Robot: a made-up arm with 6 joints.
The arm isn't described. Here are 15 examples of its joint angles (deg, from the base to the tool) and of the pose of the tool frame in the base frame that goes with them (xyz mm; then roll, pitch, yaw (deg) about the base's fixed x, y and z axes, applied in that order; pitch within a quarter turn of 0, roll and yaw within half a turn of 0).
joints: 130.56 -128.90 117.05 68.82 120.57 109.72
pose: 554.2 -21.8 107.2 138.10 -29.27 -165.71
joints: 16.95 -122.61 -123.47 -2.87 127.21 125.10
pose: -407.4 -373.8 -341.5 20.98 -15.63 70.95
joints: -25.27 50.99 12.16 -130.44 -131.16 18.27
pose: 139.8 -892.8 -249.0 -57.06 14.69 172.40
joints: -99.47 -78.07 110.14 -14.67 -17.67 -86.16
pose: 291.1 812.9 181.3 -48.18 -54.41 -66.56
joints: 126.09 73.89 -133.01 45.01 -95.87 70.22
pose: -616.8 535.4 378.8 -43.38 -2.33 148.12
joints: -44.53 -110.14 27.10 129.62 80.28 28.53
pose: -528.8 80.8 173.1 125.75 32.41 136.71
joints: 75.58 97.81 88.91 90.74 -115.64 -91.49
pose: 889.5 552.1 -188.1 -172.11 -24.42 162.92
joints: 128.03 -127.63 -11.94 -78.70 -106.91 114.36
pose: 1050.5 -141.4 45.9 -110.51 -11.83 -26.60
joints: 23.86 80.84 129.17 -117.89 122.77 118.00
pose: 434.5 270.2 450.3 63.23 31.11 21.41
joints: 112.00 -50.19 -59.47 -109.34 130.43 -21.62
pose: 726.1 -204.7 126.5 -62.70 28.68 122.42
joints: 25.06 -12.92 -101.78 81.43 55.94 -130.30
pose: -180.6 -205.2 918.4 69.06 36.31 125.22
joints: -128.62 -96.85 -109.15 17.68 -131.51 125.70
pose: 313.9 604.9 -158.9 136.79 18.15 -15.86
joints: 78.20 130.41 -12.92 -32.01 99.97 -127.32
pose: 616.2 109.4 -488.3 -90.31 36.08 89.35
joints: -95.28 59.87 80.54 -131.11 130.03 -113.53
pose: -296.2 -178.1 117.5 -10.64 -18.05 17.35
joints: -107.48 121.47 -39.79 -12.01 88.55 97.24
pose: -608.0 -550.8 -36.4 141.42 -44.03 53.84
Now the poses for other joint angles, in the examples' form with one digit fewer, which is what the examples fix.
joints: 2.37 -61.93 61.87 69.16 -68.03 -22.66
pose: -807 -920 435 -19.9 -47.2 133.0
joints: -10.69 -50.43 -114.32 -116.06 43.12 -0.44
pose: -330 -538 464 85.7 26.1 15.6
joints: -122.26 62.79 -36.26 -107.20 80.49 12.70
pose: -595 -157 453 131.0 3.5 38.9
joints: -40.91 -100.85 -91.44 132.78 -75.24 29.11
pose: 163 -64 17 156.3 -4.8 69.3
